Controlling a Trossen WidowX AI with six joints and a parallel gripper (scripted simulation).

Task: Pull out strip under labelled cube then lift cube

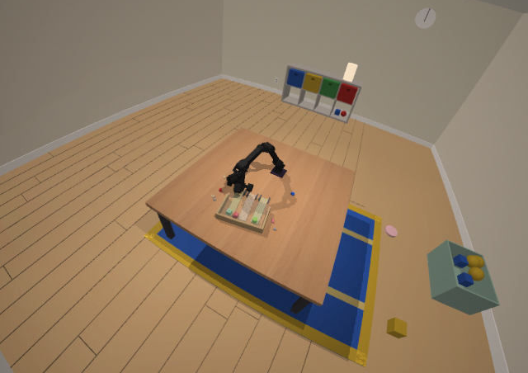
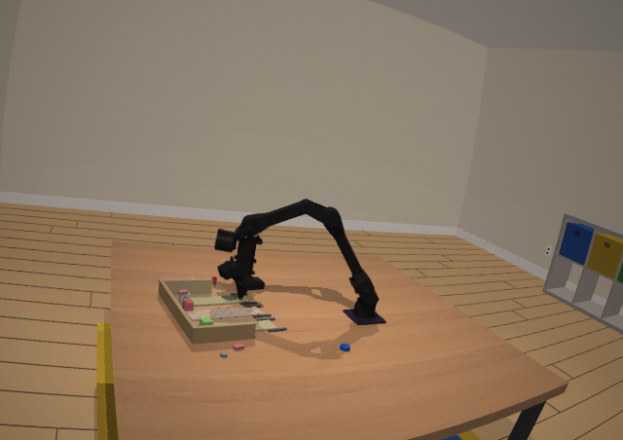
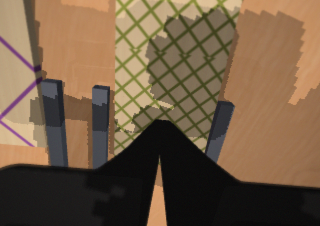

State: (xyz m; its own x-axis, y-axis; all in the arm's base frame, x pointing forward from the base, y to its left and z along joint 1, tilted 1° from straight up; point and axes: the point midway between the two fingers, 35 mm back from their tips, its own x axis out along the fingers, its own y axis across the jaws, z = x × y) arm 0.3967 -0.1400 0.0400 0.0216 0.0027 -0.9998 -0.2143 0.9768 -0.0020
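The lattice strip lies 9 cm ahead of my gripper tip and 2 cm to the left of it. From my gripper tip the other things lie so: blue disc: 35 cm to the left, 22 cm behind; red piece: 13 cm to the right, 6 cm ahead, 1 cm above.
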